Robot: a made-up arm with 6 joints. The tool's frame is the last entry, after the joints. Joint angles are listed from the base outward. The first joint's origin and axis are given. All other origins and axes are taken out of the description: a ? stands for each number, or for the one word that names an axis. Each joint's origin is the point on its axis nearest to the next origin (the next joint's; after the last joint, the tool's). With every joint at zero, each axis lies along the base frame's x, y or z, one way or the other. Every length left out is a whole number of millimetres.
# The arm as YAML. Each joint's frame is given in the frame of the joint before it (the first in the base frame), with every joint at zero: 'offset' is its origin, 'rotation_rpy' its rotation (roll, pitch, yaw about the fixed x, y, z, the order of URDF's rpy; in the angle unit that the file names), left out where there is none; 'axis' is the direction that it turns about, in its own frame. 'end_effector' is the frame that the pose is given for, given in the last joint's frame.
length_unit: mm
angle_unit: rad
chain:
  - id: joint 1
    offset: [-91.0, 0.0, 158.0]
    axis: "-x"
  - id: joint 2
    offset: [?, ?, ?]
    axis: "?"
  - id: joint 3
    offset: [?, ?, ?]
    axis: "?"
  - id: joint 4
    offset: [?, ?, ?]
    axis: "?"
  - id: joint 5
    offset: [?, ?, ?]
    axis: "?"
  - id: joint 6
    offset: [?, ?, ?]
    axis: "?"
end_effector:
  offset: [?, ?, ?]
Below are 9 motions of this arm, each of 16 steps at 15 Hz.
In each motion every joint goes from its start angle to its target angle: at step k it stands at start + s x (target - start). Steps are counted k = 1, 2, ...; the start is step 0. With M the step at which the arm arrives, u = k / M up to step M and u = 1 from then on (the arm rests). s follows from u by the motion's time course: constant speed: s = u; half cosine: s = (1 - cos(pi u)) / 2; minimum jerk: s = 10 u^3 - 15 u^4 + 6 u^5.
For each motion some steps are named. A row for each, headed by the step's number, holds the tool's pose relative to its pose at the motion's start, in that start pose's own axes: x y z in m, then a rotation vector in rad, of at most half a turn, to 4 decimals.
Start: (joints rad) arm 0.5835 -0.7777 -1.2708 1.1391 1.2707 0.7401
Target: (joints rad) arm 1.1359 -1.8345 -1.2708 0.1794 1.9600 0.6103
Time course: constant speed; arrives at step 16
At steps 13, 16:
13: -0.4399 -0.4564 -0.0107 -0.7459 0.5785 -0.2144
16: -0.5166 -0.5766 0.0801 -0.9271 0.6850 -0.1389

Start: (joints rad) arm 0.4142 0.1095 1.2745 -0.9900 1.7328 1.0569
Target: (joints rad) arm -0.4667 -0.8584 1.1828 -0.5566 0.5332 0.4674
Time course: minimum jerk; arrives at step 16
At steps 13, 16:
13: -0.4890 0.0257 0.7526 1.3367 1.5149 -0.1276
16: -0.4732 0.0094 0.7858 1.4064 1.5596 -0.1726

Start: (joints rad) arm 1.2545 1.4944 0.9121 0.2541 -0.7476 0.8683
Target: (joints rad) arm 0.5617 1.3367 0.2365 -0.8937 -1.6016 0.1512
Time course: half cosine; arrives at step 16
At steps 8, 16:
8: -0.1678 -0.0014 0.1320 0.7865 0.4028 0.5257
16: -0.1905 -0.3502 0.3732 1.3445 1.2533 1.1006

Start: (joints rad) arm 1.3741 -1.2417 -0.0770 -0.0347 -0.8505 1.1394
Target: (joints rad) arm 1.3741 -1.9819 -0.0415 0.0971 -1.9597 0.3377
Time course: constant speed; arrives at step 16
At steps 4, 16:
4: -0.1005 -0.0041 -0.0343 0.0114 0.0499 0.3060
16: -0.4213 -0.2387 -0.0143 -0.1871 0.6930 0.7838

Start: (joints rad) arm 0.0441 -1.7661 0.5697 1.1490 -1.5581 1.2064
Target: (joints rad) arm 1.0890 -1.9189 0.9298 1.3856 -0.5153 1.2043
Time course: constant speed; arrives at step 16
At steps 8, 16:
8: 0.2112 -0.1387 -0.1409 -0.3847 -0.5242 -0.1510
16: 0.4467 -0.2215 -0.0970 -0.5720 -1.2310 -0.2526

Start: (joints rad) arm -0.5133 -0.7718 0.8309 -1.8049 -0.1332 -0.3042
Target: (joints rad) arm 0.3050 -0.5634 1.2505 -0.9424 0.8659 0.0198
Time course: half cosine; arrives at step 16
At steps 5, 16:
5: 0.1546 0.0662 0.0654 -0.1593 -0.3772 0.3695
16: -0.0353 0.7565 0.3486 -0.4209 -1.6212 1.7124

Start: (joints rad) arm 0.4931 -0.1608 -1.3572 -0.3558 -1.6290 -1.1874
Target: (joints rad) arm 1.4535 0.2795 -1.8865 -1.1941 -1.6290 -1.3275
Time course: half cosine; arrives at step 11
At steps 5, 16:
5: 0.2097 0.2404 0.0885 0.4660 -0.1285 0.2221
16: 0.3158 0.4213 0.3610 0.8749 -0.1901 0.5784

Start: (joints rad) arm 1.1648 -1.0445 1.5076 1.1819 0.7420 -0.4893
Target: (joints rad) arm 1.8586 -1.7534 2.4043 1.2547 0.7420 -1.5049
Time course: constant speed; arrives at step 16
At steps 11, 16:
11: -0.5093 -0.2000 0.2447 0.3083 0.9333 0.2065
16: -0.5359 -0.3772 0.4460 0.3063 1.2646 0.1512

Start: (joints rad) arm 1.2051 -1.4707 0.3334 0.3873 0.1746 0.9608
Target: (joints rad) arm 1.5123 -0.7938 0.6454 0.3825 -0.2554 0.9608
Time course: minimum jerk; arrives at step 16
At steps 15, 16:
15: -0.1840 -0.1691 0.0558 -0.1716 1.0359 0.6280
16: -0.1840 -0.1696 0.0563 -0.1719 1.0383 0.6295

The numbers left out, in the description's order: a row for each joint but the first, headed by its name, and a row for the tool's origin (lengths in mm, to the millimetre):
joint 2: xyz 0.0 -5.0 375.0, axis -z
joint 3: xyz -146.0 159.0 0.0, axis -x
joint 4: xyz 0.0 2.0 9.0, axis +z
joint 5: xyz 268.0 141.0 0.0, axis -y
joint 6: xyz -94.0 0.0 -252.0, axis -x
tool: xyz 0.0 -65.0 -322.0

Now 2 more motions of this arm.
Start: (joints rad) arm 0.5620 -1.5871 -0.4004 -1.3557 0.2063 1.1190
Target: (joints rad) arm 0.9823 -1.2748 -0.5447 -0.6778 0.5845 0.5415
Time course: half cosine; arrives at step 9
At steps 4, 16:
4: 0.0407 0.1245 0.0678 0.1871 -0.1310 -0.0017
16: 0.1092 0.3439 0.2012 0.5125 -0.3153 0.0342

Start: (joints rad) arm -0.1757 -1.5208 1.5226 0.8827 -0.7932 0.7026
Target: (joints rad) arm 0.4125 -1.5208 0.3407 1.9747 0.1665 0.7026
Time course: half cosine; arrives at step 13
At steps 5, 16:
5: 0.2635 -0.0505 0.1177 -0.1402 -0.8291 0.0425
16: 0.0604 -0.0162 0.6834 0.1160 -2.5784 0.1452

